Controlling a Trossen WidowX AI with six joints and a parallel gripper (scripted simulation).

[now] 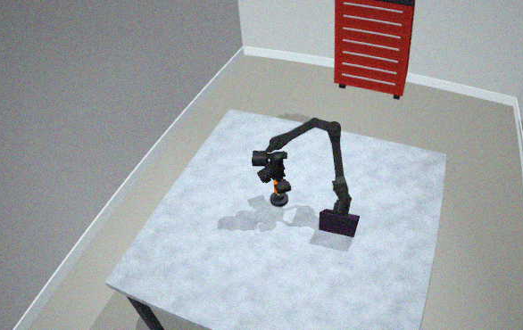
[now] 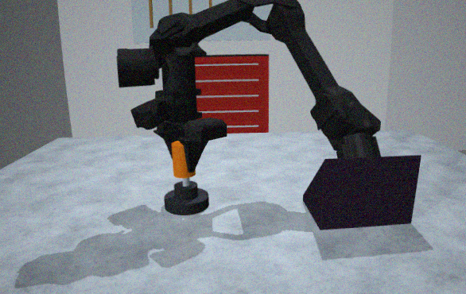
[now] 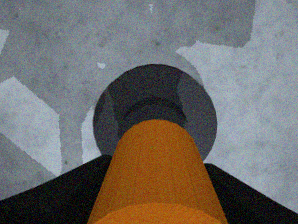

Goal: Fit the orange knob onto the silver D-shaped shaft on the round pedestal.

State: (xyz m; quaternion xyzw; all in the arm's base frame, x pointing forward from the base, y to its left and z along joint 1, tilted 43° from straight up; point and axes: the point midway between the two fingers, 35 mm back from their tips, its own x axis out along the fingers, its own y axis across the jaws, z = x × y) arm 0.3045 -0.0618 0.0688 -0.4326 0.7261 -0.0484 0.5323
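Now: the orange knob 3 cm above my gripper tip. From my gripper tip the other things lie so: round dark pedestal 4 cm below.
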